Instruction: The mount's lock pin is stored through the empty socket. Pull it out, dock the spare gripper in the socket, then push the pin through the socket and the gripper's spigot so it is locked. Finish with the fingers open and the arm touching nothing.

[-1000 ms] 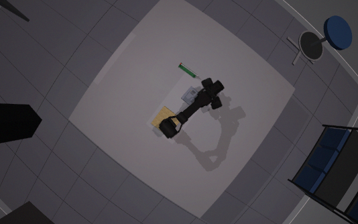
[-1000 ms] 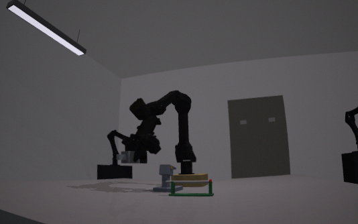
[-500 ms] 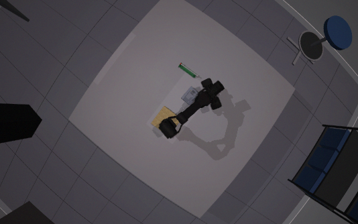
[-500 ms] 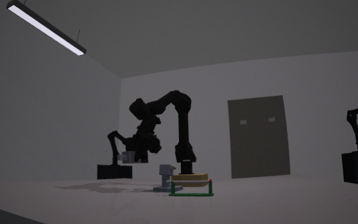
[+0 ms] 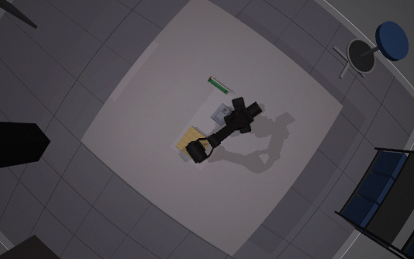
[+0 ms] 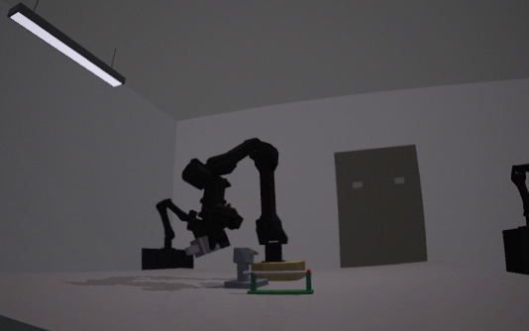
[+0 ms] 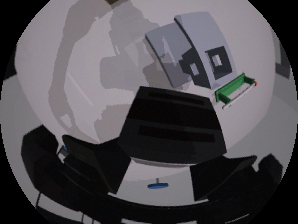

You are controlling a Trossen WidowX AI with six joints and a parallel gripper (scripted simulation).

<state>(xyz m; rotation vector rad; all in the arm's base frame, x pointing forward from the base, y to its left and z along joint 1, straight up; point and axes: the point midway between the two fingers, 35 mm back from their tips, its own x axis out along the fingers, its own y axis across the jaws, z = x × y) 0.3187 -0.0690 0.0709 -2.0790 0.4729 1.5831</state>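
Right now the spare gripper is 2 cm above my gripper tip. The rest, counted from my gripper tip: green rack: 21 cm to the left, 7 cm below, 6 cm ahead; then grey mount: 8 cm to the left, 6 cm behind, 4 cm below.
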